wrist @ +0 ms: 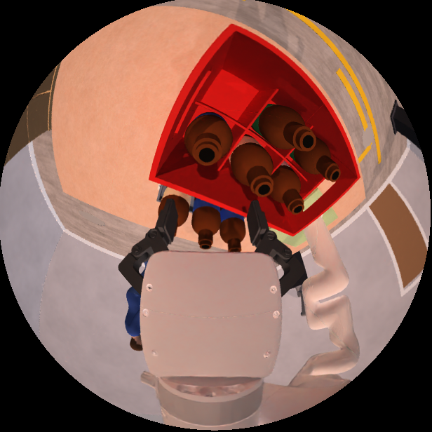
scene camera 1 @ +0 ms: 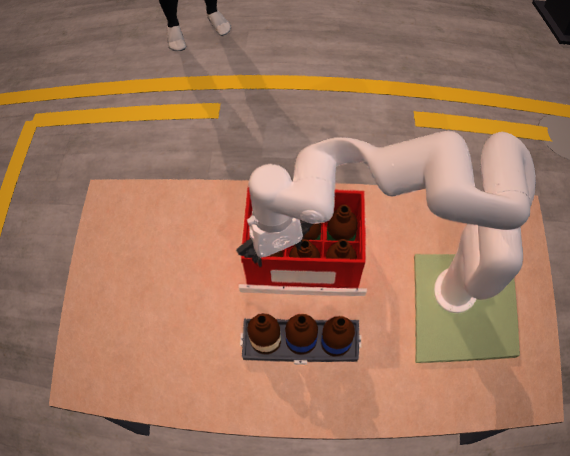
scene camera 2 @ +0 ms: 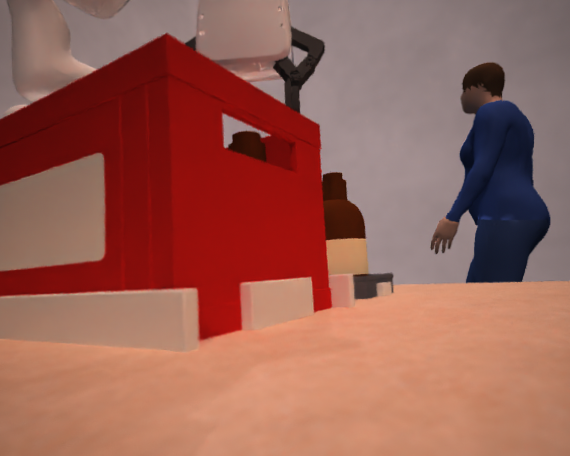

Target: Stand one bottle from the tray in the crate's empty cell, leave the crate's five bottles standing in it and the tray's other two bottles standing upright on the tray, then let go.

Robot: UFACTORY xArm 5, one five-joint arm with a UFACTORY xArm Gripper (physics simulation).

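Frame: origin at the arm's base, x ahead, y left, z up, level; millimetres.
Seen in the pictures: gripper, fingertip midpoint: [scene camera 1: 277, 252] [scene camera 2: 247, 126]; arm's base at its link origin: [scene camera 1: 456, 290].
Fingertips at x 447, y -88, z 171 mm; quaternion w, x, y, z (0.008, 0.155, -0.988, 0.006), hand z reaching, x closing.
Observation:
Offsets run from my fingertips to a thing's top centre.
The red crate @[74 mm right, 70 mm back, 17 mm down] [scene camera 1: 252, 272] [scene camera 2: 250, 225] [wrist: 280, 65] holds five upright brown bottles; its empty corner cell [wrist: 227, 95] shows in the wrist view and is hidden behind the arm in scene camera 1. The dark tray @[154 mm left, 33 mm back, 166 mm down] [scene camera 1: 275, 357] [scene camera 2: 367, 287] bears three upright brown bottles: one cream-labelled @[139 mm left, 50 mm ahead, 32 mm down] [scene camera 1: 262, 330] [scene camera 2: 345, 220] [wrist: 172, 210] and two blue-labelled, the middle one @[150 mm left, 34 mm back, 32 mm down] [scene camera 1: 301, 330] [wrist: 206, 222] and the end one @[167 mm left, 117 mm back, 32 mm down] [scene camera 1: 338, 332] [wrist: 232, 227]. My gripper [scene camera 1: 280, 254] [wrist: 212, 207] is open and empty, above the crate and tilted. In scene camera 2 one finger is partly hidden behind the crate.
White strips [scene camera 1: 302, 290] [scene camera 2: 277, 302] lie along the crate's base. The arm's base stands on a green pad [scene camera 1: 425, 310] at the right of the table. A person in blue [scene camera 2: 500, 175] stands beyond the table.

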